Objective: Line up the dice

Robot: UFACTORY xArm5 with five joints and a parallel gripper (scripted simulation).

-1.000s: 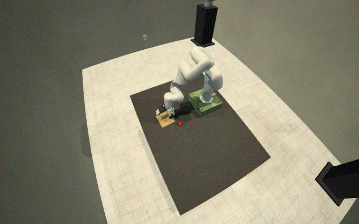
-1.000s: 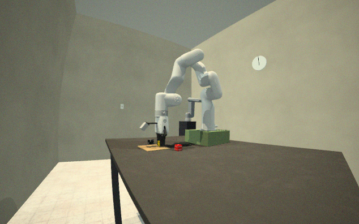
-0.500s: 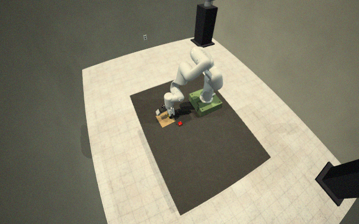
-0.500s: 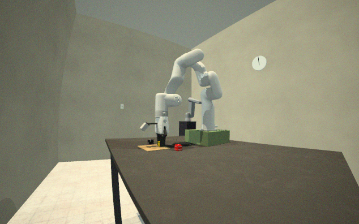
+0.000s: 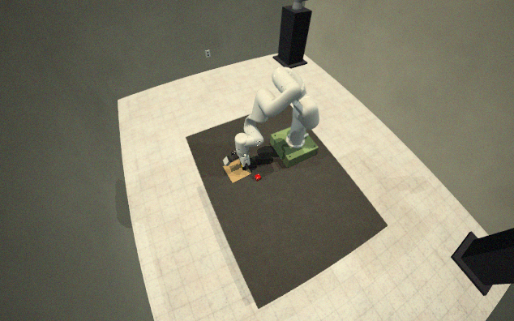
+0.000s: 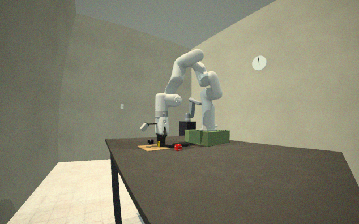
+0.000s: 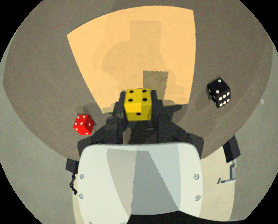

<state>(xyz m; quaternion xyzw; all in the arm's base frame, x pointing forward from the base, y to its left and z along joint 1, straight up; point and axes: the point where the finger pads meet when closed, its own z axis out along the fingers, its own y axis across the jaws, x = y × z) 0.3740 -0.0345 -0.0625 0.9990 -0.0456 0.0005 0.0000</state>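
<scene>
My gripper is now 10 mm above the yellow die. From my hand the other things lie so: black die: 120 mm to the right, 10 mm below, 10 mm ahead; then tan mat: 50 mm ahead, 30 mm below; then red die: 120 mm to the left, 40 mm behind, 10 mm below.
</scene>
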